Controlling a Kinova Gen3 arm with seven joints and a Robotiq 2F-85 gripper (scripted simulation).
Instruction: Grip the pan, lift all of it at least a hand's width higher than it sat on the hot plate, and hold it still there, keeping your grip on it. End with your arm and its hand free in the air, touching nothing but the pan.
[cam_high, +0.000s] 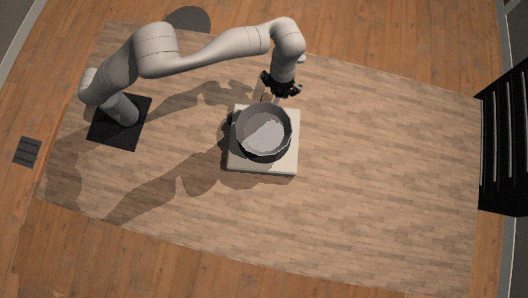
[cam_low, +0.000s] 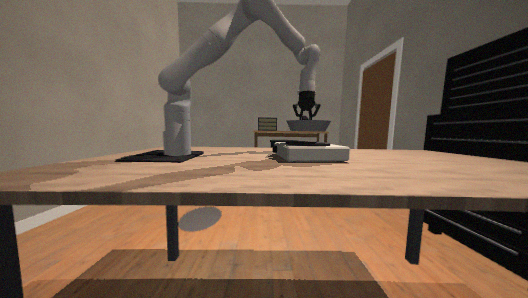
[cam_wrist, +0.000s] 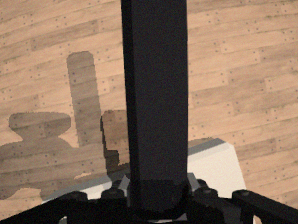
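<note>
My gripper is now 7 cm to the left of the pan and 2 cm above it. Round my hand: hot plate 14 cm to the right, 13 cm below, 2 cm behind.
</note>
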